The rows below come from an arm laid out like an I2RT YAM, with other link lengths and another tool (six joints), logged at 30 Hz.
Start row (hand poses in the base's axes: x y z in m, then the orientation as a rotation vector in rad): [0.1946, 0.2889, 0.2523, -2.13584, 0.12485, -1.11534]
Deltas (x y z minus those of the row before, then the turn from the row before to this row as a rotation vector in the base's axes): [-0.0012, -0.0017, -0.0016, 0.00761, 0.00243, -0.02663]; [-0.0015, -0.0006, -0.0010, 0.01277, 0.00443, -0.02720]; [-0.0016, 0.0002, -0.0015, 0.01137, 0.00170, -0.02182]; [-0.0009, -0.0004, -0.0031, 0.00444, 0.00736, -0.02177]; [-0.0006, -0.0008, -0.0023, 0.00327, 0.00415, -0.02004]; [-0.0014, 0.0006, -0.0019, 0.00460, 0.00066, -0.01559]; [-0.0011, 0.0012, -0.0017, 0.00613, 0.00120, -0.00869]
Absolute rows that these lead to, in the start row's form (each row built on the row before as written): [0.1934, 0.2872, 0.2507, -2.13458, 0.15884, -1.12587]; [0.1919, 0.2866, 0.2497, -2.12967, 0.19714, -1.13289]; [0.1903, 0.2868, 0.2482, -2.12332, 0.22760, -1.13994]; [0.1894, 0.2864, 0.2451, -2.12626, 0.25699, -1.14330]; [0.1888, 0.2856, 0.2428, -2.12785, 0.28248, -1.14931]; [0.1874, 0.2862, 0.2409, -2.12555, 0.30223, -1.15582]; [0.1863, 0.2874, 0.2392, -2.12165, 0.31546, -1.15721]
